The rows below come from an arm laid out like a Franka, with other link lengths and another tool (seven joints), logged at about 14 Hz.
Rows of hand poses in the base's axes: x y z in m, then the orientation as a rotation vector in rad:
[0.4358, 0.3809, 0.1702, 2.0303, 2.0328, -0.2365]
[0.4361, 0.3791, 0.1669, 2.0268, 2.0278, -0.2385]
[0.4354, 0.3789, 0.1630, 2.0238, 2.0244, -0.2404]
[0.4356, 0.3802, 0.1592, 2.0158, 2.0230, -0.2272]
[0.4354, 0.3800, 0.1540, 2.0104, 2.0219, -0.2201]
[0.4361, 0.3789, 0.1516, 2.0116, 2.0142, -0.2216]
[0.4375, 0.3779, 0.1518, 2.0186, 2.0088, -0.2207]
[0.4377, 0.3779, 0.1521, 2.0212, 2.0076, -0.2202]
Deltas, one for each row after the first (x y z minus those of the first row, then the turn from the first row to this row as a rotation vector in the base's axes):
[0.0003, -0.0018, -0.0033, -0.0053, -0.0030, -0.0005]
[-0.0004, -0.0020, -0.0072, -0.0095, -0.0050, -0.0005]
[-0.0002, -0.0007, -0.0110, -0.0088, -0.0160, 0.0044]
[-0.0004, -0.0009, -0.0162, -0.0092, -0.0226, 0.0075]
[0.0003, -0.0020, -0.0186, -0.0131, -0.0255, 0.0034]
[0.0017, -0.0030, -0.0184, -0.0117, -0.0261, -0.0026]
[0.0019, -0.0030, -0.0181, -0.0107, -0.0260, -0.0044]

